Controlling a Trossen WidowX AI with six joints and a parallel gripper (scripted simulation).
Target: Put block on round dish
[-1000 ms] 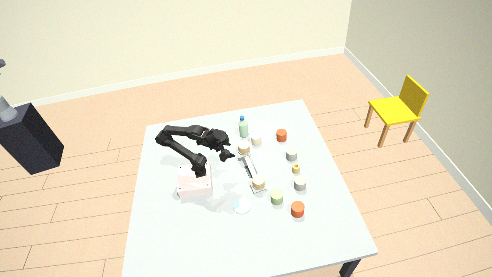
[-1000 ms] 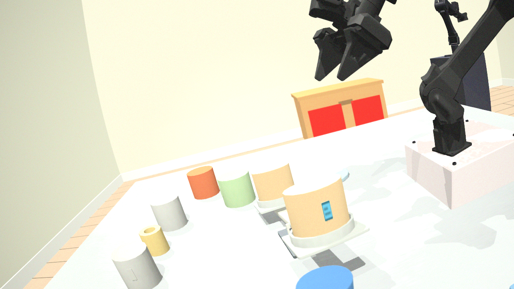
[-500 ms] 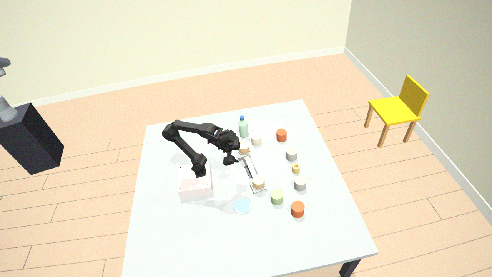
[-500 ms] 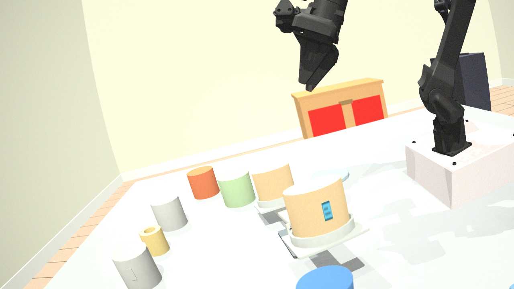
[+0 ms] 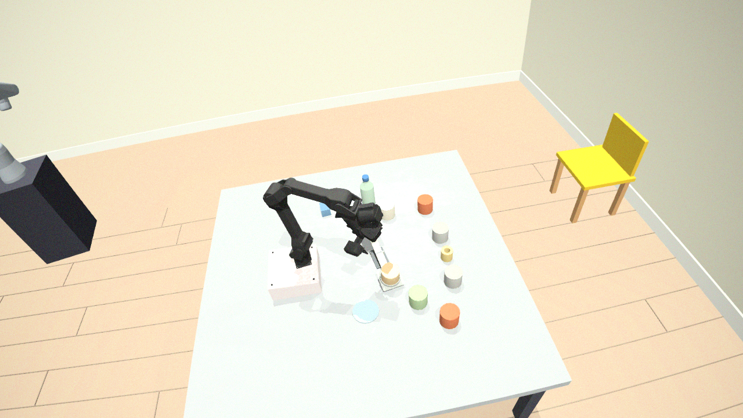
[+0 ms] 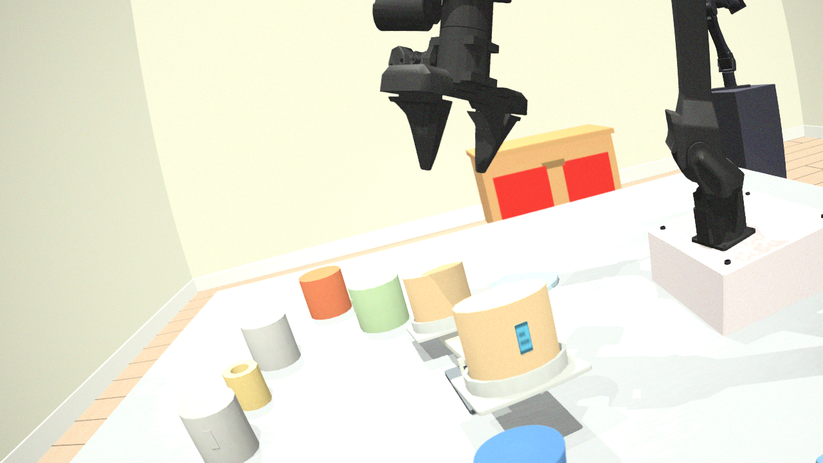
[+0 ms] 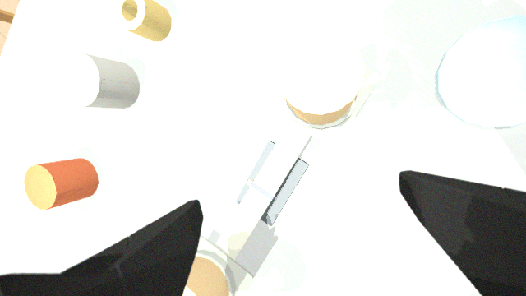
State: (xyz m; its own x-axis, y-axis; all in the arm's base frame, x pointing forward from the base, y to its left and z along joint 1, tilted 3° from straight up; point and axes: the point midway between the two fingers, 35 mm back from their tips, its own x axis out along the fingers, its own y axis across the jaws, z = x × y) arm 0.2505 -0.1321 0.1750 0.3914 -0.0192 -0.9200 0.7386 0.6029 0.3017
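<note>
Right now the teal block is 16 cm below my gripper tip, 5 cm to the right of it and 4 cm ahead of it. From my gripper tip the other things lie so: balance (16 cm below, 8 cm to the left, 4 cm ahead); tan cup (22 cm to the left, 9 cm below, 4 cm ahead); pale blue round dish (20 cm below, 14 cm to the right, 10 cm behind).
</note>
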